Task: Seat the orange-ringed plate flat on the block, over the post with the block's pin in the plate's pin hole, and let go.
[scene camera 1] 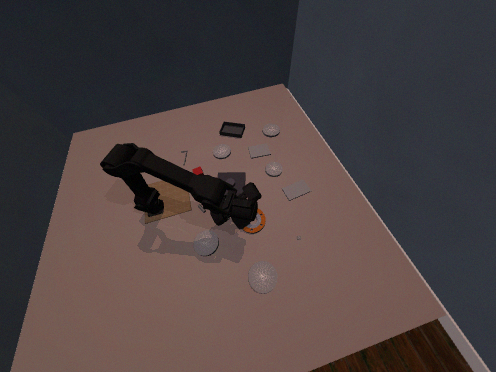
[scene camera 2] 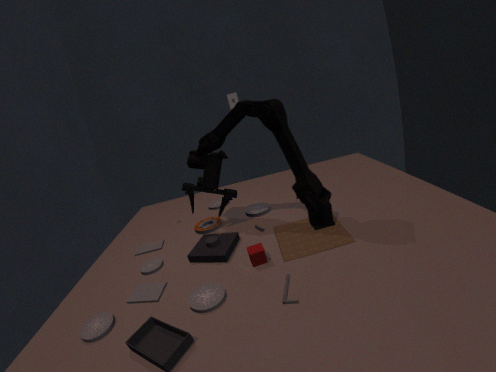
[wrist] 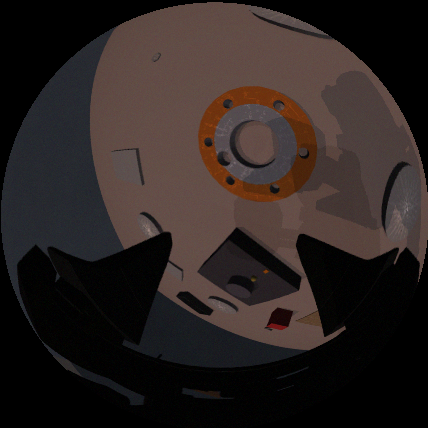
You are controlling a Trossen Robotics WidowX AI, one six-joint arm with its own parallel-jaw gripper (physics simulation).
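Where they show: gripper, fingertip midpoint: (scene camera 2: 206, 215) (wrist: 237, 240); arm's base at its link origin: (scene camera 1: 155, 208) (scene camera 2: 322, 222).
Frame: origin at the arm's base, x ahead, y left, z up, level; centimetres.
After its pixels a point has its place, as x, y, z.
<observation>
The orange-ringed plate (scene camera 1: 262, 222) {41.8, -19.7, 1.0} (scene camera 2: 199, 228) {41.0, -14.7, 1.0} (wrist: 225, 131) {40.8, -17.8, 1.0} lies flat on the table, with a large centre hole and a smaller pin hole in its grey band. The dark block (scene camera 1: 240, 178) {38.6, 2.2, 2.1} (scene camera 2: 221, 250) {30.8, 5.5, 2.1} (wrist: 225, 267) {37.0, -1.2, 2.1} sits beside it, apart from the plate. Its round post (scene camera 2: 212, 241) {33.3, 2.1, 3.7} (wrist: 240, 285) {33.9, -1.2, 3.7} stands bare, with a small yellow pin (wrist: 253, 279) {32.8, -2.4, 2.7} and an orange mark near it. My gripper (scene camera 2: 207, 214) {36.3, -12.3, 6.5} (wrist: 237, 240) {36.3, -12.3, 6.5} is open and empty, above the table near the plate and block. In scene camera 1 the arm hides its fingertips and part of the plate and block.
A red cube (scene camera 1: 198, 171) {21.2, 10.6, 3.7} (scene camera 2: 257, 255) {20.6, 13.0, 2.9} (wrist: 281, 317) {21.4, 9.1, 2.0} stands near the block. A wooden board (scene camera 1: 175, 202) {8.5, 0.3, 0.0} (scene camera 2: 295, 245) {10.3, 8.2, -0.1} lies under the arm's base. Pale domes (scene camera 1: 206, 243) {19.0, -21.4, 1.0} (scene camera 1: 263, 277) {36.1, -38.3, 0.7}, flat grey tiles (scene camera 1: 297, 190) (scene camera 2: 148, 292), a black tray (scene camera 2: 144, 349) {46.0, 35.5, 0.0} and an L-shaped key (scene camera 2: 286, 290) {15.5, 25.1, 0.2} lie around.
</observation>
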